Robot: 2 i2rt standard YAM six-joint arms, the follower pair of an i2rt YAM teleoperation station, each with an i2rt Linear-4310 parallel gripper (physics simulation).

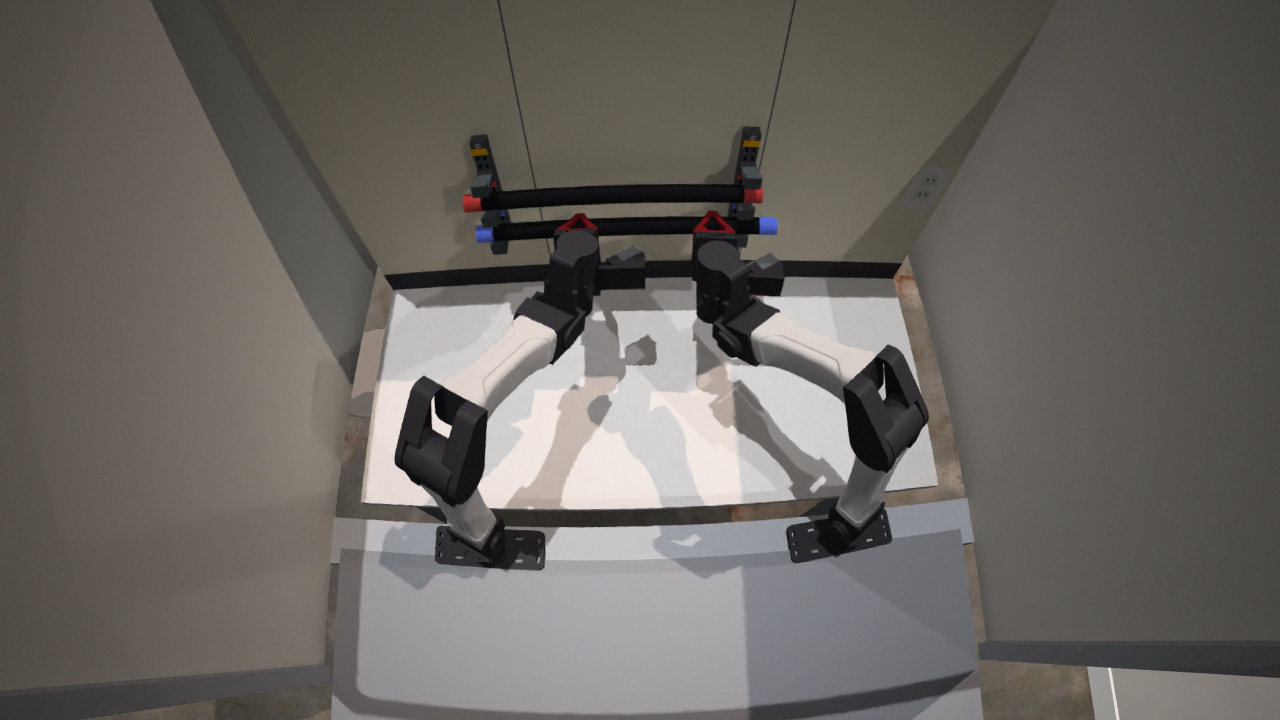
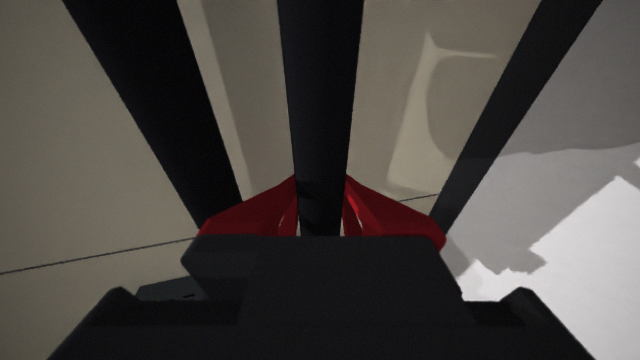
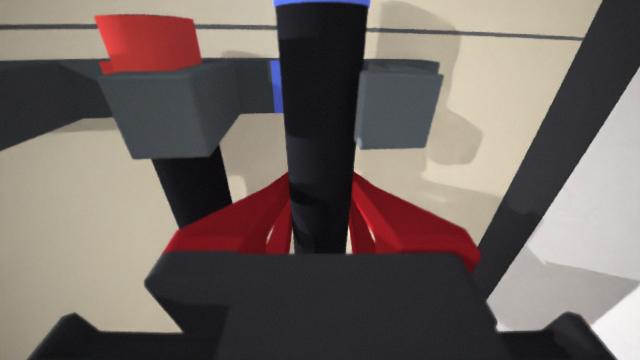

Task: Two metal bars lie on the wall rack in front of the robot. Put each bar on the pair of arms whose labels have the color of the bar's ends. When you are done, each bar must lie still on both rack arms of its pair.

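Seen in the pictures: left gripper, fingertip midpoint: (image 1: 580,221) (image 2: 320,180); right gripper, fingertip midpoint: (image 1: 711,218) (image 3: 320,180); left arm's base, link origin: (image 1: 489,548); right arm's base, link origin: (image 1: 839,535).
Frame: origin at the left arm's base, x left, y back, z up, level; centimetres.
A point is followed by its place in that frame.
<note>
The blue-ended bar (image 1: 644,225) {x -27.6, y -48.5, z 25.7 cm} (image 2: 322,100) {x -23.0, y -47.9, z 24.8 cm} (image 3: 322,110) {x -43.8, y -48.1, z 24.9 cm} is level, in front of the lower rack arms (image 1: 494,217) {x -3.8, y -46.9, z 31.0 cm} (image 3: 400,110) {x -43.9, y -47.6, z 22.4 cm}, beside blue labels (image 3: 276,85) {x -43.8, y -52.7, z 26.5 cm}; whether it rests on them is unclear. My left gripper (image 1: 580,220) {x -16.9, y -51.1, z 24.0 cm} (image 2: 320,180) {x -16.9, y -51.1, z 24.0 cm} is shut on its black middle part, left of centre. My right gripper (image 1: 713,218) {x -39.0, y -51.3, z 24.4 cm} (image 3: 320,180) {x -39.0, y -51.3, z 24.4 cm} is shut on it nearer the right end. The red-ended bar (image 1: 617,194) {x -23.4, y -49.8, z 32.1 cm} (image 2: 165,100) {x -22.9, y -49.4, z 30.5 cm} (image 3: 195,185) {x -40.1, y -49.8, z 30.4 cm} lies higher, at the upper rack arms (image 1: 483,183) {x -3.6, y -47.4, z 38.6 cm} (image 3: 165,115) {x -43.9, y -47.6, z 29.6 cm}, with a red label (image 3: 106,67) {x -44.7, y -52.7, z 34.0 cm} there.
Orange labels (image 1: 479,151) {x -2.7, y -51.9, z 41.2 cm} (image 1: 750,143) {x -43.5, y -52.7, z 41.1 cm} mark the top of the two rack uprights on the back wall (image 1: 640,80) {x -27.0, y -54.4, z 51.5 cm}. A dark baseboard (image 1: 666,268) {x -32.1, y -54.5, z 4.4 cm} runs below the bars. A white board (image 1: 420,358) {x 17.3, y -36.7, z 1.2 cm} lies under the arms, and side walls (image 1: 179,358) {x 32.7, y -14.4, z 47.9 cm} (image 1: 1118,358) {x -90.8, y -14.0, z 46.5 cm} stand at both sides.
</note>
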